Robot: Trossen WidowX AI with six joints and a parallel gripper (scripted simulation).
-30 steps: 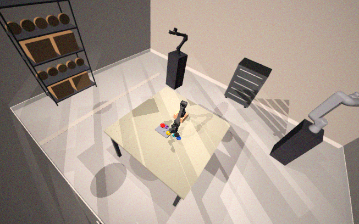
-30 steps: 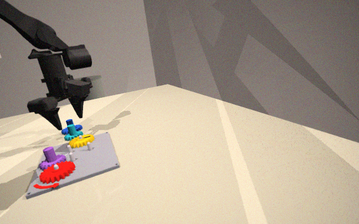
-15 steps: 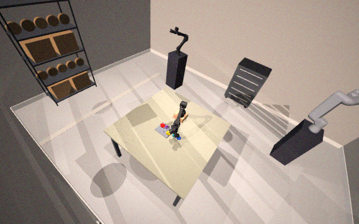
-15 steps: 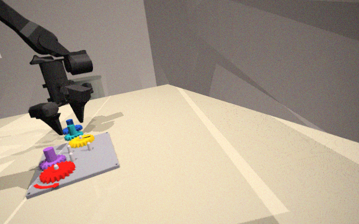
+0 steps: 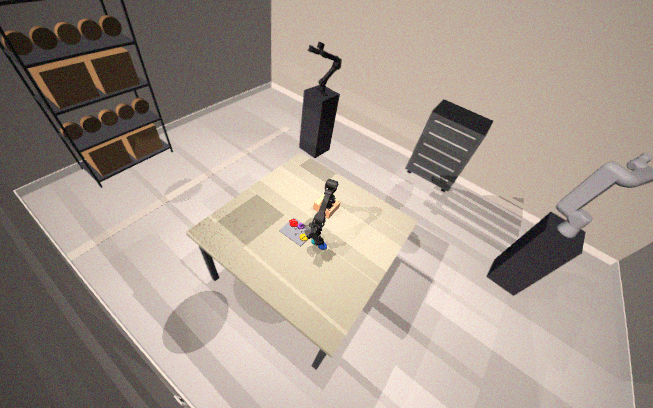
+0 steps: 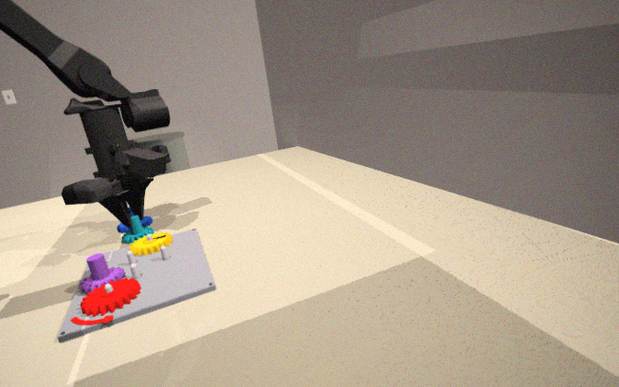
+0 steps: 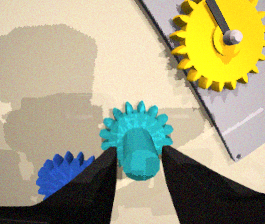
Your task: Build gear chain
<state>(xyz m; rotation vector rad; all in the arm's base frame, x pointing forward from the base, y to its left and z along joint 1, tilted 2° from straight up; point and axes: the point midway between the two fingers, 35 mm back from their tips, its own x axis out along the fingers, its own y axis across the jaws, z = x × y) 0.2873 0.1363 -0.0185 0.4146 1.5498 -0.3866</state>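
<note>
The grey board is 160 mm to the right of my gripper tip, 30 mm ahead of it and 20 mm below it. From my gripper tip the other things lie so: yellow gear (80 mm to the right, 30 mm ahead, 10 mm below); teal gear (10 mm below); blue gear (70 mm to the left, 20 mm behind, 10 mm below).
</note>
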